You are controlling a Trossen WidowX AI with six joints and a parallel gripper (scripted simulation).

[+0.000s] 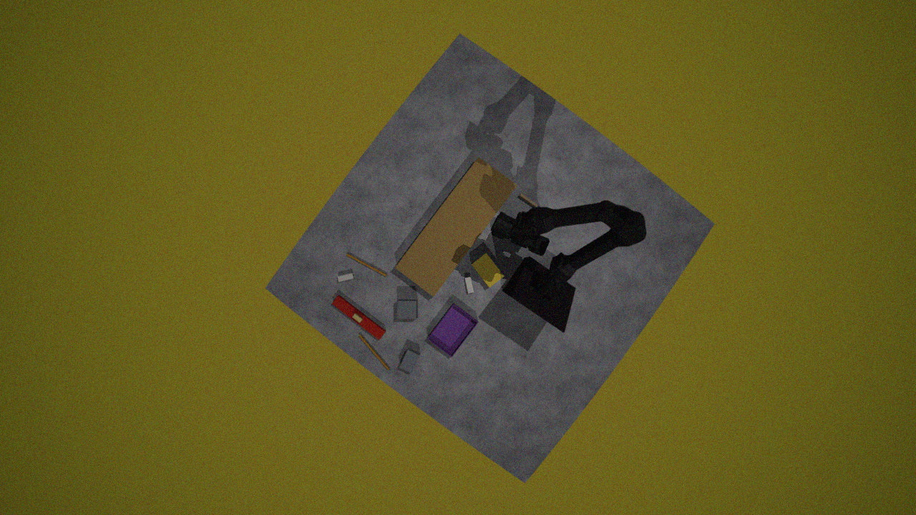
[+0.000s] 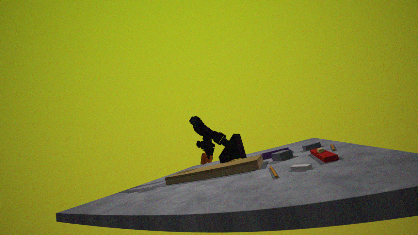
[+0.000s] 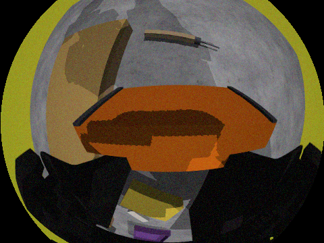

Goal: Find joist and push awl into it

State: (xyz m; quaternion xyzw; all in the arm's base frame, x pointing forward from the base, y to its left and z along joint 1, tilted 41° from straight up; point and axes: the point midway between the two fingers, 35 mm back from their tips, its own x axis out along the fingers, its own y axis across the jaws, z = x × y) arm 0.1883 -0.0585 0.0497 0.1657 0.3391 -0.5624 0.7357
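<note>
The orange stud finder is 1 cm to the right of my gripper tip and 1 cm behind it. The rest, counted from my gripper tip: awl: 15 cm to the right, 7 cm below, 2 cm ahead; then yellow block: 16 cm to the left, 6 cm below, 1 cm behind; then purple tray: 41 cm to the left, 6 cm below, 6 cm behind.
</note>
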